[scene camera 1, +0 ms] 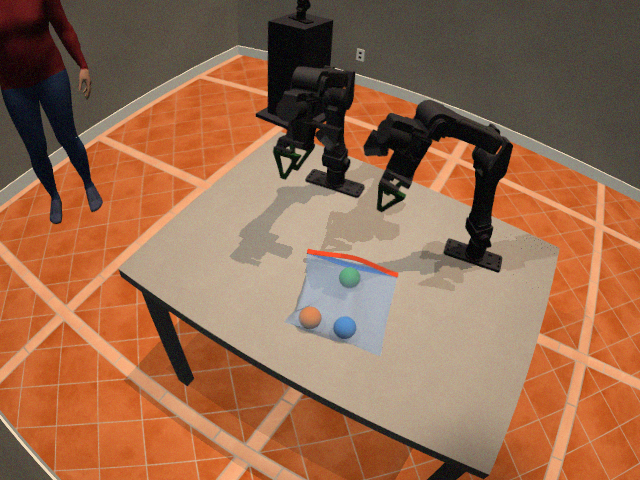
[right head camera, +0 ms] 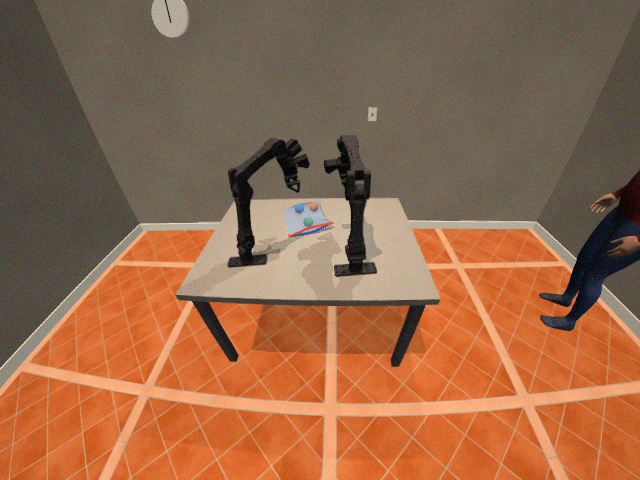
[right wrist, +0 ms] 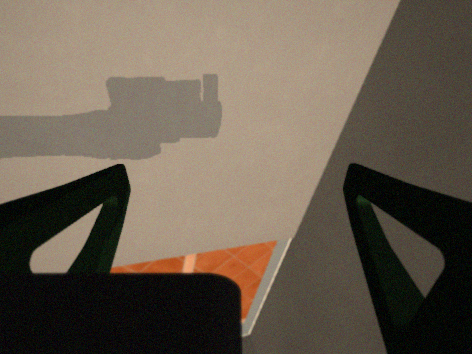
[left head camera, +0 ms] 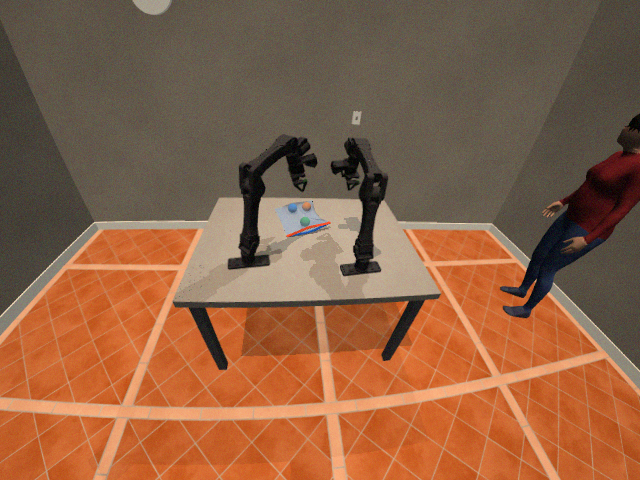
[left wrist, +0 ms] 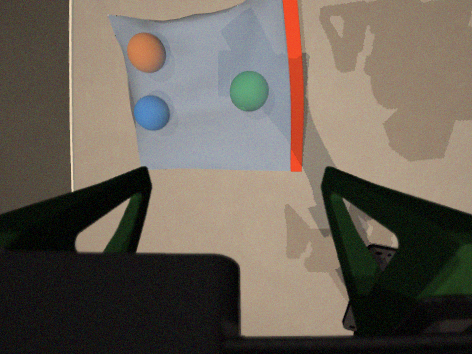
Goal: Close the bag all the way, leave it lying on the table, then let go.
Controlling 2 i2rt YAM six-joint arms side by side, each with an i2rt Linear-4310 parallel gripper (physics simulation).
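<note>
A translucent pale-blue bag [left head camera: 290,223] [right head camera: 297,223] [scene camera 1: 361,307] [left wrist: 200,137] lies flat on the table with a green ball [scene camera 1: 349,277] [left wrist: 249,91], an orange ball [scene camera 1: 310,317] [left wrist: 146,52] and a blue ball [scene camera 1: 344,327] [left wrist: 151,113] in it. A red strip [scene camera 1: 351,256] [left wrist: 296,100] edges its mouth; in scene camera 1 it bows away from a blue strip [scene camera 1: 361,266], leaving a gap. My left gripper [left head camera: 300,186] [scene camera 1: 391,201] [left wrist: 236,176] is open and empty, above the table near the mouth side. My right gripper [left head camera: 353,184] [scene camera 1: 291,169] [right wrist: 236,176] is open and empty, farther from the bag; the arm hides it in the right head camera.
The table [left head camera: 305,284] [scene camera 1: 206,299] carries both arm bases [scene camera 1: 473,254] [scene camera 1: 334,182]. A black pedestal [scene camera 1: 299,56] stands behind the table in scene camera 1. A person in a red top [left head camera: 604,191] [scene camera 1: 31,46] stands to one side of the table.
</note>
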